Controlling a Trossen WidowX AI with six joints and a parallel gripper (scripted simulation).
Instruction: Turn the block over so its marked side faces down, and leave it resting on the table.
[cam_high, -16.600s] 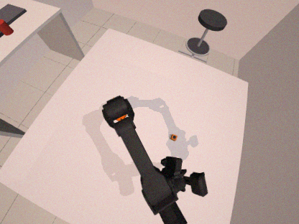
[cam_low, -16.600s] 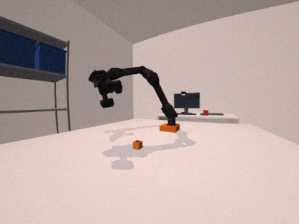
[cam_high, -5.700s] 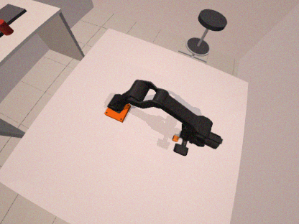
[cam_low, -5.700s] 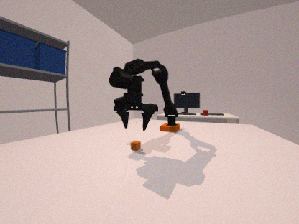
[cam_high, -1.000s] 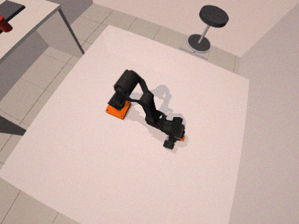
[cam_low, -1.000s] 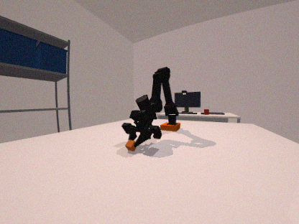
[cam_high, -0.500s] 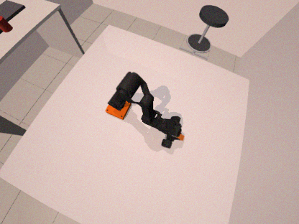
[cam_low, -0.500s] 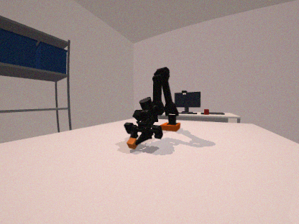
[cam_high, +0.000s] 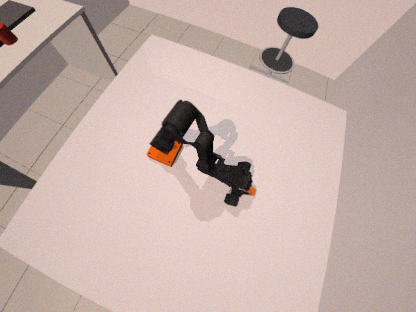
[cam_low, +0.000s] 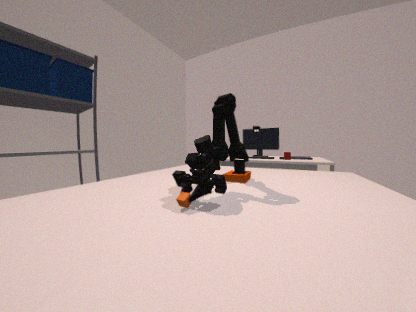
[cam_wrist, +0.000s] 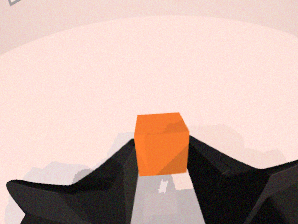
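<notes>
The orange block is 1 cm below my gripper tip and 1 cm behind it.
</notes>
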